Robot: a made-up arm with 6 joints.
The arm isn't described. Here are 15 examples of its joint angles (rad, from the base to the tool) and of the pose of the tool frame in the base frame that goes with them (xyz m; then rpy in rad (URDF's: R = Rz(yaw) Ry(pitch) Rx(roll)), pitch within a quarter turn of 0, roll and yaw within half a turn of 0).
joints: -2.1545 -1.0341 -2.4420 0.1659 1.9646 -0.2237
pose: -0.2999 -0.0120 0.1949 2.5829 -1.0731 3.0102
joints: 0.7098 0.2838 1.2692 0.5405 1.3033 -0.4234
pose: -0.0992 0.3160 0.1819 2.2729 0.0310 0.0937
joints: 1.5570 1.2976 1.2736 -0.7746 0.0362 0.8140
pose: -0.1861 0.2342 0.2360 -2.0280 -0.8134 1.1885
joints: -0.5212 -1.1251 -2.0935 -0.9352 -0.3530 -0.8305
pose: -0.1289 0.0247 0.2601 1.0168 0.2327 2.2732
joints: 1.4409 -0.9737 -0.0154 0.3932 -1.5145 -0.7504
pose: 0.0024 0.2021 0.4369 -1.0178 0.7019 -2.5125
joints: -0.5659 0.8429 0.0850 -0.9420 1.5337 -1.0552
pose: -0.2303 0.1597 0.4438 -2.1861 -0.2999 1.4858
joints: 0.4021 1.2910 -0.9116 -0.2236 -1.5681 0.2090
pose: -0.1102 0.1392 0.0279 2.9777 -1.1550 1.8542
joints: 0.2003 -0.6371 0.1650 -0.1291 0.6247 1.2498
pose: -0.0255 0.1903 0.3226 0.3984 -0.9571 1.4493
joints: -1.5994 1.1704 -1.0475 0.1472 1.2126 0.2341
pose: -0.1809 0.2245 0.4142 -2.2779 -0.4702 -0.0089
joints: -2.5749 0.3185 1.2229 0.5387 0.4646 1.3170
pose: -0.3387 0.1781 0.2609 -2.3029 0.0276 1.9311
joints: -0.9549 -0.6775 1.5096 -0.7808 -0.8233 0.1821
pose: -0.2085 0.2586 0.3641 0.5167 0.4570 -0.6003
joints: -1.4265 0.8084 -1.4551 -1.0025 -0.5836 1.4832
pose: -0.1772 0.1824 0.4198 -0.0088 0.2177 -2.1017
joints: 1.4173 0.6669 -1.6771 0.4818 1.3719 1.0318
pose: -0.2230 0.2266 0.0709 0.8321 0.0865 -2.5166
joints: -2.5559 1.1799 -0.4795 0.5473 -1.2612 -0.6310
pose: -0.2997 0.0190 0.3669 1.0331 0.3437 0.7376
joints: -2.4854 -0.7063 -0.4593 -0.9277 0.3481 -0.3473
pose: -0.1336 0.1734 0.1623 -0.3040 0.1329 1.8488
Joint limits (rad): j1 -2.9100..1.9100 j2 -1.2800..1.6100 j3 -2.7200..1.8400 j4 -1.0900..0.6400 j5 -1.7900..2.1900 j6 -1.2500..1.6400
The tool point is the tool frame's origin. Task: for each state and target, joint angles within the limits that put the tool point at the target. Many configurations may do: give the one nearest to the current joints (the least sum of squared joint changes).
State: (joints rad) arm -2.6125 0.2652 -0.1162 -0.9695 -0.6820 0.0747
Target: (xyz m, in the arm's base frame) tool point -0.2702 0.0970 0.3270
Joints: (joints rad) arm -2.2947 0.4808 -0.4271 -0.7451 -0.7831 0.0171
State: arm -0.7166 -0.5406 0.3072 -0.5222 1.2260 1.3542
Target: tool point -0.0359 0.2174 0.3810
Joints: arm -0.2827 -0.4051 0.4103 -0.1917 1.1572 1.4606
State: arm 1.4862 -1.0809 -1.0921 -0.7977 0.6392 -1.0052
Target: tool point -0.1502 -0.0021 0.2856
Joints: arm 1.2389 -0.8465 -1.6794 -0.7951 -0.0530 -1.2500
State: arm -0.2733 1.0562 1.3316 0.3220 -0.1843 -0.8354
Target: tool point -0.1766 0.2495 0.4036
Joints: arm -0.2940 1.0972 1.2343 0.3138 -0.2818 -0.8856
